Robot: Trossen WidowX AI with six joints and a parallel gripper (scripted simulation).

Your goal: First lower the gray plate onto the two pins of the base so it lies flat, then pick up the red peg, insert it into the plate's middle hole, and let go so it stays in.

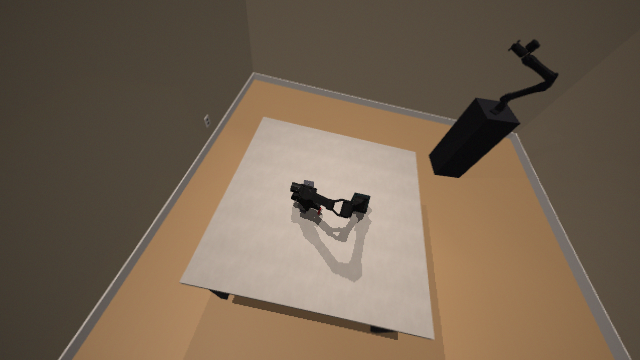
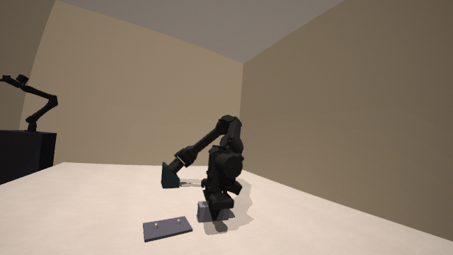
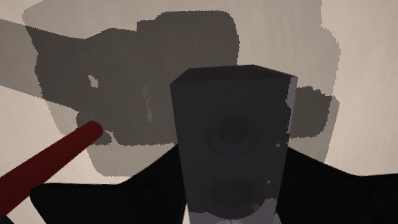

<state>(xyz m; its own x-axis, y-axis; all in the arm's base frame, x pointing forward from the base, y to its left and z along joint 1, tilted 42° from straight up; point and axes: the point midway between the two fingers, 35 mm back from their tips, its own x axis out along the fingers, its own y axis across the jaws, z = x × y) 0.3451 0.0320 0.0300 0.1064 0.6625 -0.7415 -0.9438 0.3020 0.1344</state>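
Right now the base is 14 cm to the right of my gripper tip. From my gripper tip the other things lie so: gray plate (3 cm above); red peg (9 cm behind, 4 cm to the left, 3 cm above).
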